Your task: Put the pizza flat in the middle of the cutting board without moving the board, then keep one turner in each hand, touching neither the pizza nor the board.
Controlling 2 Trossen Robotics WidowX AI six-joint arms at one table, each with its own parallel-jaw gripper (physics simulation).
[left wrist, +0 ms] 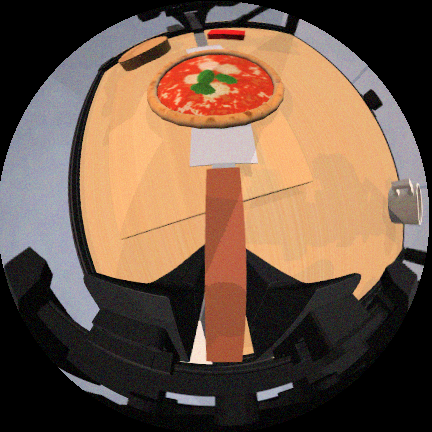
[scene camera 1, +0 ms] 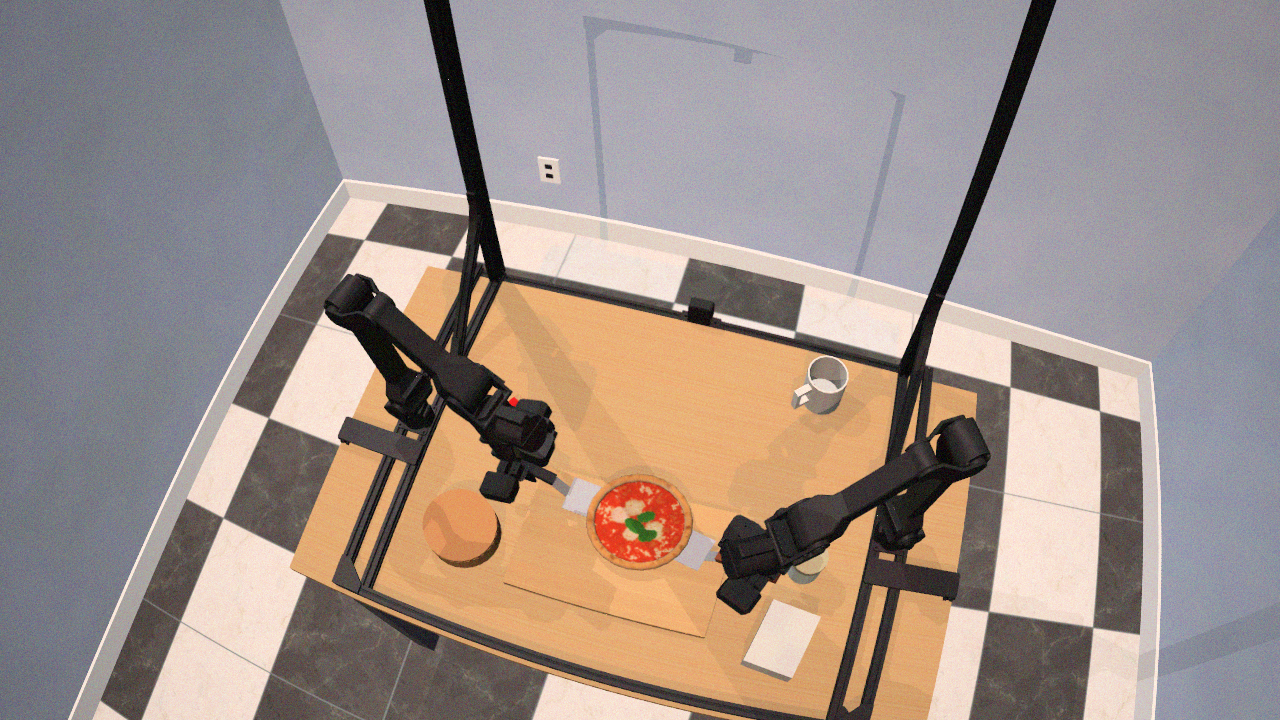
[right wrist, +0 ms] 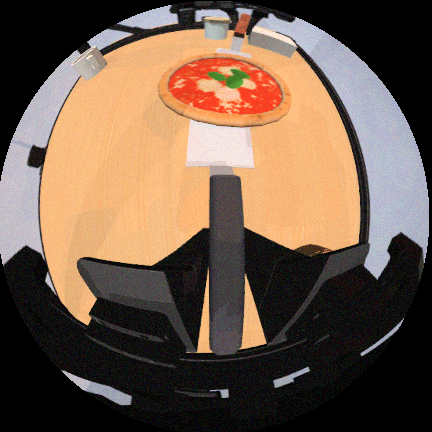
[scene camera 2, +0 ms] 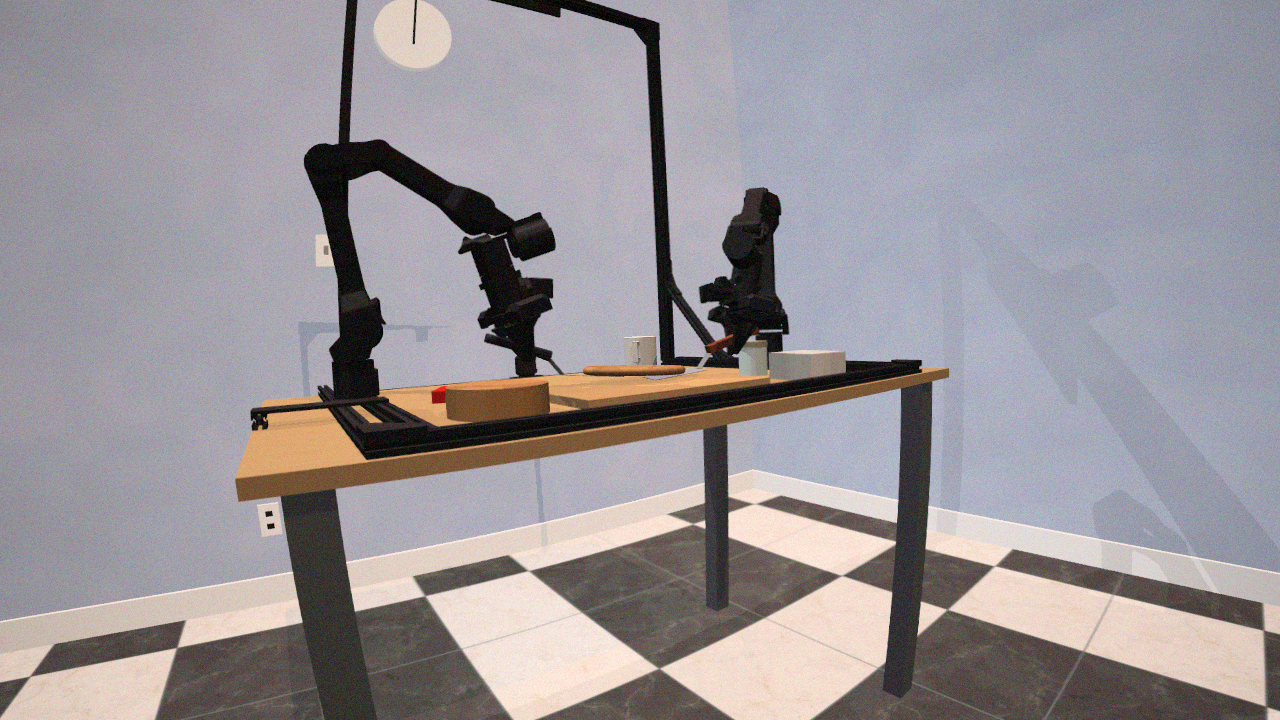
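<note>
The pizza [scene camera 1: 639, 522] [scene camera 2: 633, 369] [left wrist: 215, 90] [right wrist: 225, 90] is level, face up, over the far part of the cutting board [scene camera 1: 572, 582] [scene camera 2: 608, 394]. Any gap below it is too small to tell. My left gripper [left wrist: 222, 250] is shut on the brown-handled turner [scene camera 1: 696, 549] [left wrist: 225, 200]; its blade reaches under the pizza's right rim in scene camera 1. My right gripper [scene camera 2: 528, 351] [right wrist: 222, 232] is shut on the dark-handled turner [scene camera 1: 581, 495] [right wrist: 226, 275], whose blade reaches the opposite rim. The pizza hides both blade ends.
A round wooden block [scene camera 1: 460, 525] [scene camera 2: 497, 400] stands left of the board. A red block [scene camera 2: 438, 394] [left wrist: 226, 34] lies near the right arm. A jar [scene camera 2: 752, 358] [right wrist: 216, 28] and white box [scene camera 1: 781, 638] [scene camera 2: 807, 363] stand right; a mug [scene camera 1: 823, 385] [left wrist: 406, 202] stands far right.
</note>
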